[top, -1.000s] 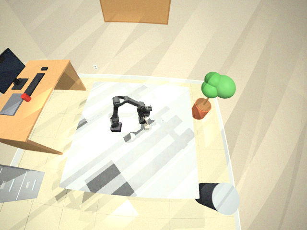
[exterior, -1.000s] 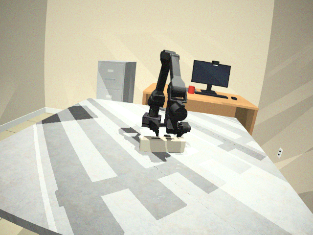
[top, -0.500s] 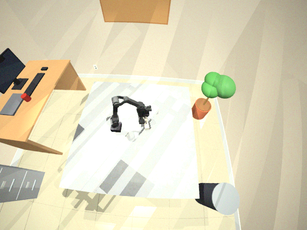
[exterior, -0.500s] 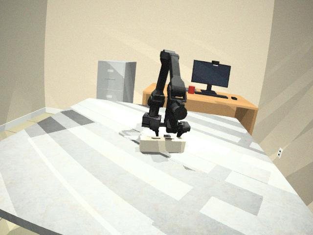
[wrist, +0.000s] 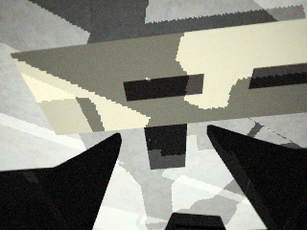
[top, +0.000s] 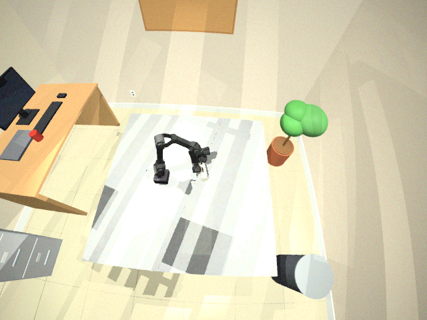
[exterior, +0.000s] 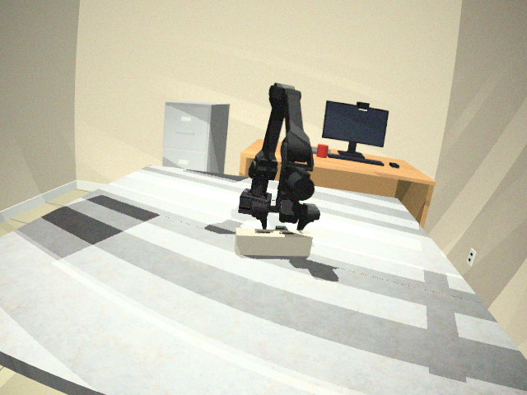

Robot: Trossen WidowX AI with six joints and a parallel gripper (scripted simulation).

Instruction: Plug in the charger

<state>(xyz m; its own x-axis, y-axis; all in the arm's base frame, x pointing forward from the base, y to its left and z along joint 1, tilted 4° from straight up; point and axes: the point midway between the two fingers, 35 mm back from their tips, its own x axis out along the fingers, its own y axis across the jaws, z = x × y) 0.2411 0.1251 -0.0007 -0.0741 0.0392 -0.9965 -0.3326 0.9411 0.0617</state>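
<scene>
My gripper tip is now 20 mm short of the two-prong charger, 10 mm to the right of it and 10 mm below it.
</scene>
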